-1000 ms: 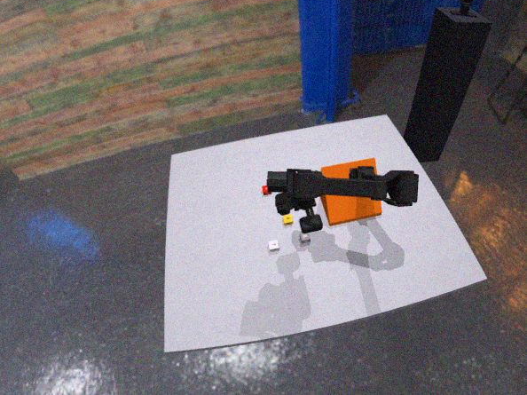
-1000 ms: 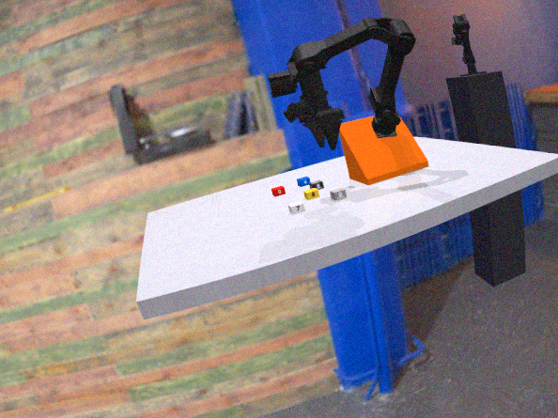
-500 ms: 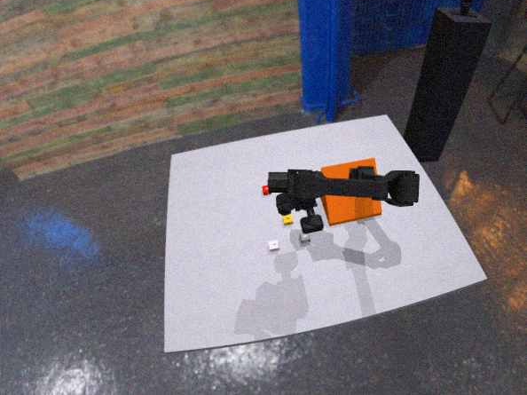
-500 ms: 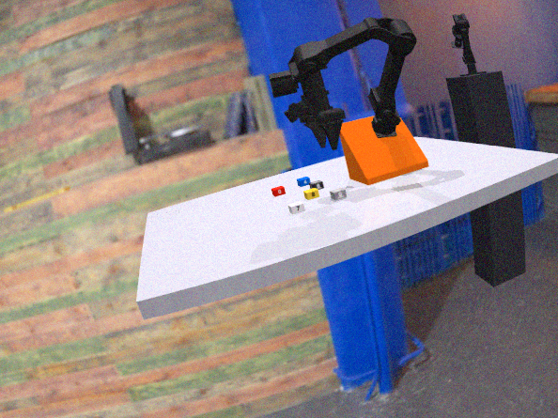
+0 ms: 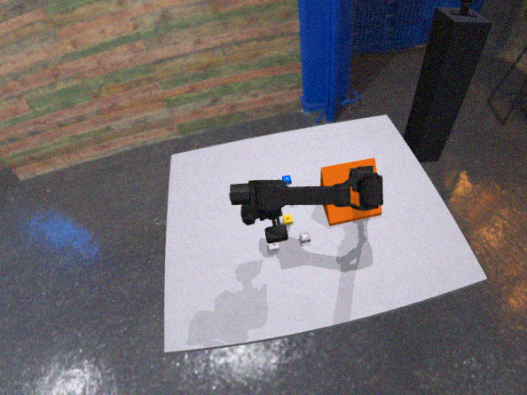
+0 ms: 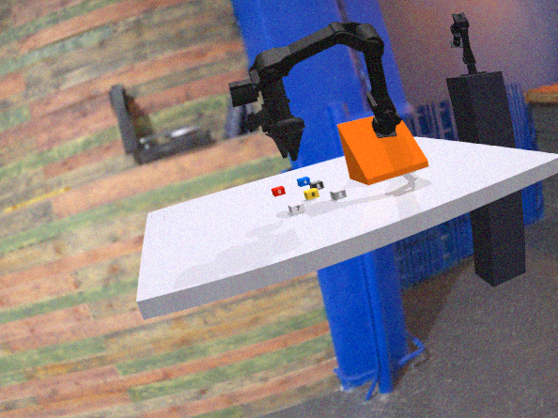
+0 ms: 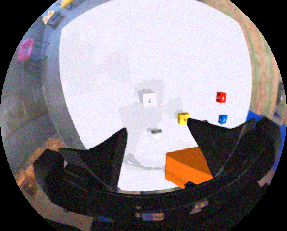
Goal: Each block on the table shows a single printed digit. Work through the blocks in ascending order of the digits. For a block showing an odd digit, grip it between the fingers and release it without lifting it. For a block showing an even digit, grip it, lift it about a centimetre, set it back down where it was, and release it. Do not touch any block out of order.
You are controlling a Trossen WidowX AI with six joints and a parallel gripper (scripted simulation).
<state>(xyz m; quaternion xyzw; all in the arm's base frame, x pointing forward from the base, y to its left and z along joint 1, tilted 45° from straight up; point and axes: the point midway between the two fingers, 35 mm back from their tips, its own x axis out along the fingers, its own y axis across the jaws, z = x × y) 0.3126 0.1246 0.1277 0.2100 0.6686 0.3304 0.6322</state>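
My gripper tip is now 3 cm short of the red block, 25 cm to the left of it and 12 cm above it. The rest, counted from my gripper tip: grey block (10 cm behind, 2 cm to the right, 12 cm below); then yellow block (4 cm behind, 10 cm to the right, 12 cm below); then white block (1 cm ahead, 12 cm below).
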